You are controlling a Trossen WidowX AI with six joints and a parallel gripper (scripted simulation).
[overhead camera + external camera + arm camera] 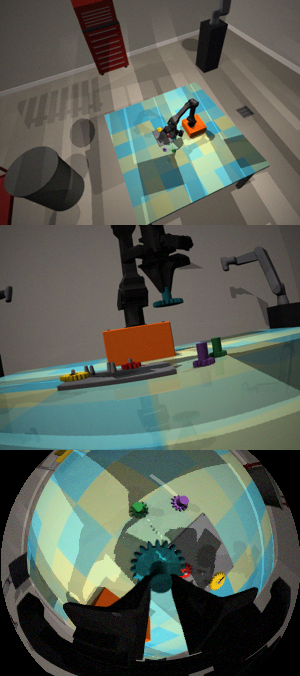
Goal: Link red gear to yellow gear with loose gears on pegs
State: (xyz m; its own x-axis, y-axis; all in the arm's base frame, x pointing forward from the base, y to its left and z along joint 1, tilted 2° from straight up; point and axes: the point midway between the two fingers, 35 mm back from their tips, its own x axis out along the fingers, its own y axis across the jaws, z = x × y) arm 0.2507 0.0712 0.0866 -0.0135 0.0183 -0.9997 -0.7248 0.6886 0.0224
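Right now my gripper tip is 14 cm above the red gear, 10 cm to the left of it and 1 cm short of it. The rest, counted from my gripper tip: green gear (14 cm below, 8 cm to the left, 4 cm ahead); then red arrow (15 cm below, 9 cm to the right, 2 cm behind); then teal gear (1 cm below).
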